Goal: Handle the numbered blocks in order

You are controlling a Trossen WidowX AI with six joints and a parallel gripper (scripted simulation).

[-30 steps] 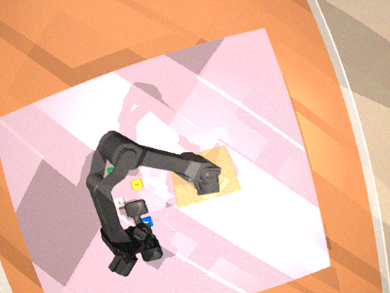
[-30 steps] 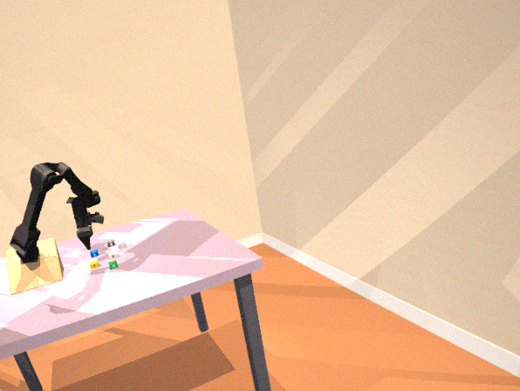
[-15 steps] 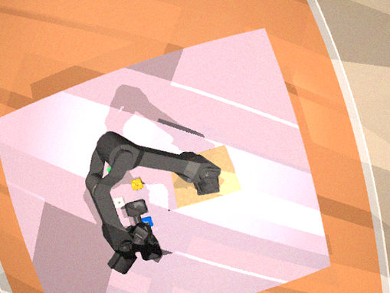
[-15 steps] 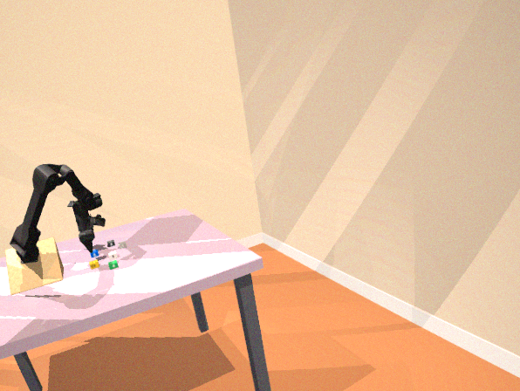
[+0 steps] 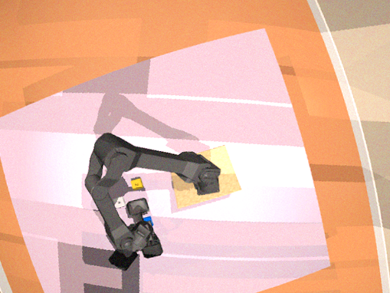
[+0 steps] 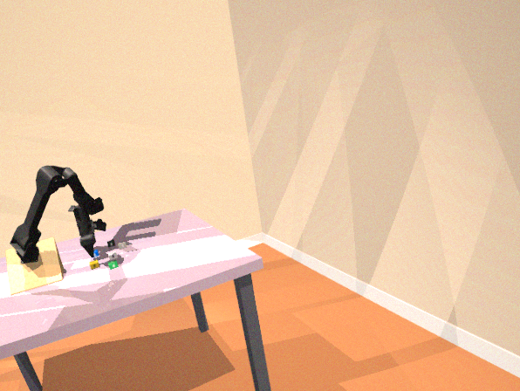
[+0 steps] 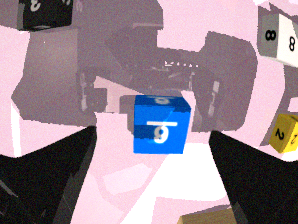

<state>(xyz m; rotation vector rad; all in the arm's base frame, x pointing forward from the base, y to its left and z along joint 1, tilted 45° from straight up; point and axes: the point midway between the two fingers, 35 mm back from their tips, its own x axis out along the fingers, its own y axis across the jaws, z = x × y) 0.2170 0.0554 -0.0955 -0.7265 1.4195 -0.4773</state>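
My gripper tip is now 1 cm short of the blue block. From my gripper tip the other things lie so: yellow block: 13 cm to the right, 2 cm ahead; then black block: 8 cm to the left, 8 cm ahead; then white block: 9 cm ahead, 8 cm to the right.
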